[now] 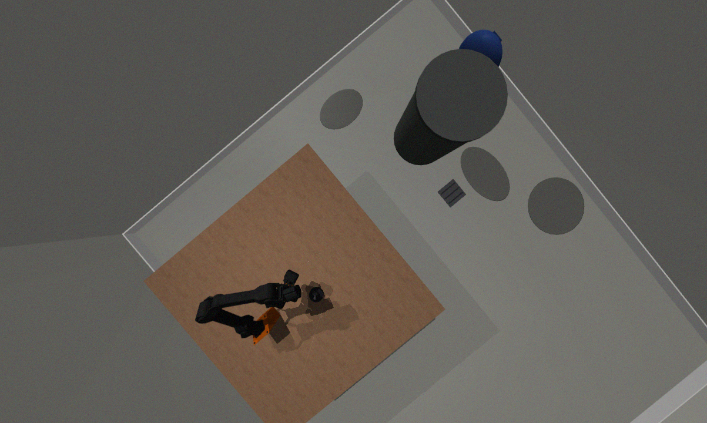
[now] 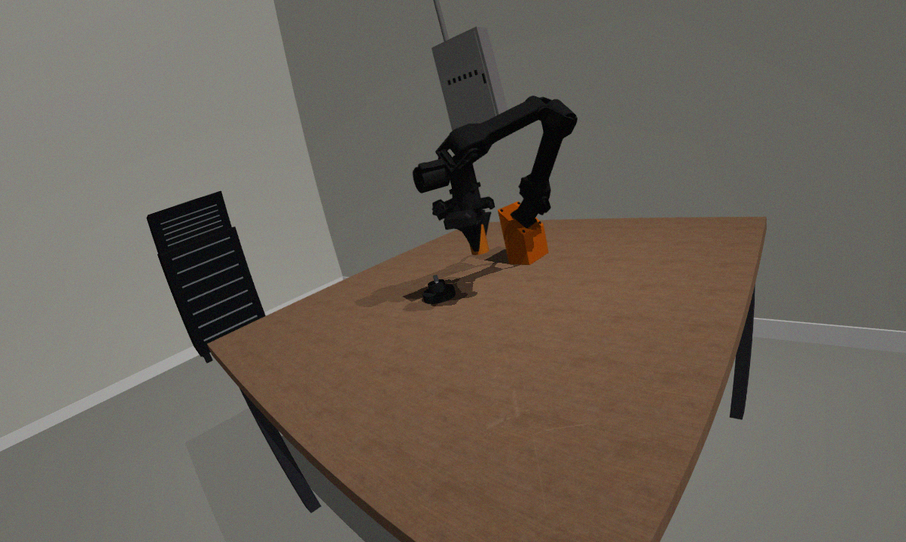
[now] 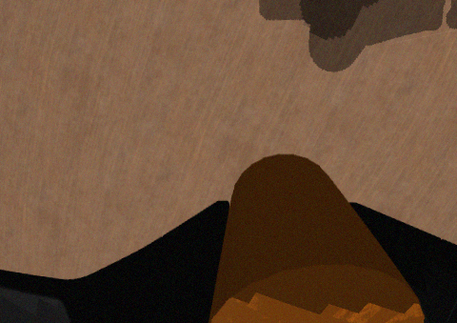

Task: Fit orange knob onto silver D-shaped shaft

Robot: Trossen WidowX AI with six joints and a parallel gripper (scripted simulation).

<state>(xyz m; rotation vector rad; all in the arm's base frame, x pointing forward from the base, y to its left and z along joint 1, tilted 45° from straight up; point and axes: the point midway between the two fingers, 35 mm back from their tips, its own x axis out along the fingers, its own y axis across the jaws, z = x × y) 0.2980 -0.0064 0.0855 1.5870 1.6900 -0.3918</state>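
The round black pedestal is 16 cm to the right of my gripper tip and 10 cm below it. Also, from my gripper tip: orange knob 3 cm above.
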